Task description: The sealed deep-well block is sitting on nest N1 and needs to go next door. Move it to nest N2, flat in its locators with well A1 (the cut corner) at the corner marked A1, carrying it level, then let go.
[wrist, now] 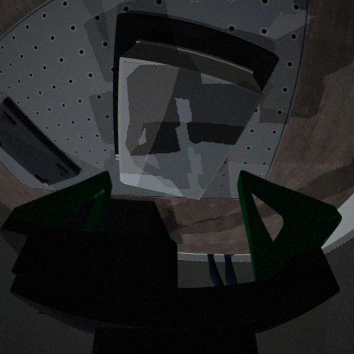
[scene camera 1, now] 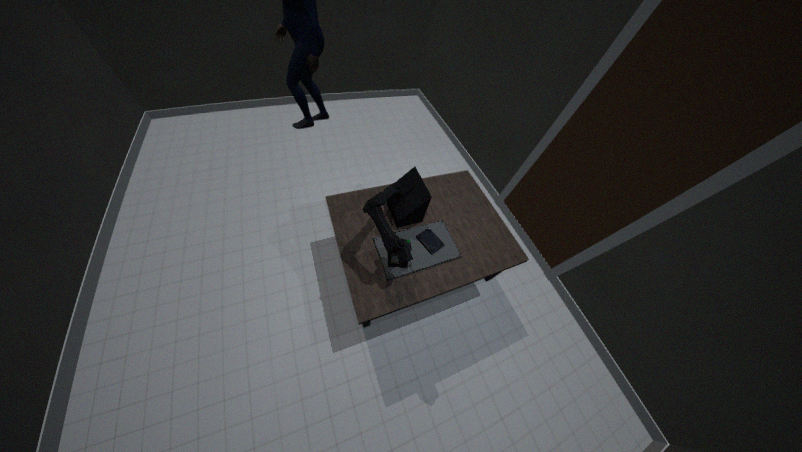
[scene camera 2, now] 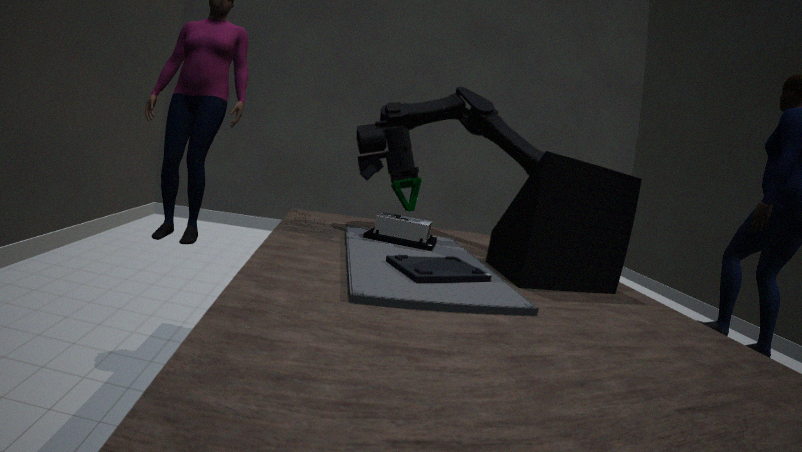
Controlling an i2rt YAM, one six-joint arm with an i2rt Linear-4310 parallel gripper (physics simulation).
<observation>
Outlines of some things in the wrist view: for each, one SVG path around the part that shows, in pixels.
The gripper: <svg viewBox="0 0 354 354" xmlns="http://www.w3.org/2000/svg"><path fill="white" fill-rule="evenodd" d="M0 227L0 234L18 254L11 269L11 272L15 274L15 278L9 292L58 321L79 330L93 333L94 339L91 354L258 354L255 333L276 327L307 312L340 290L321 249L323 243L341 221L341 215L335 206L275 184L245 170L239 171L237 191L252 263L254 281L206 287L177 287L177 244L174 240L162 235L103 232L112 188L107 170L14 207ZM97 194L83 229L67 229L65 224L66 218ZM251 193L282 216L283 225L274 241L272 241L259 216Z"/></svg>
A deep-well block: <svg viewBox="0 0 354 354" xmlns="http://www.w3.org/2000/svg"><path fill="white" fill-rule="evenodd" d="M137 39L136 44L119 56L117 129L120 181L129 185L199 199L242 133L262 99L263 93L252 76L252 69L187 47Z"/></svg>
</observation>
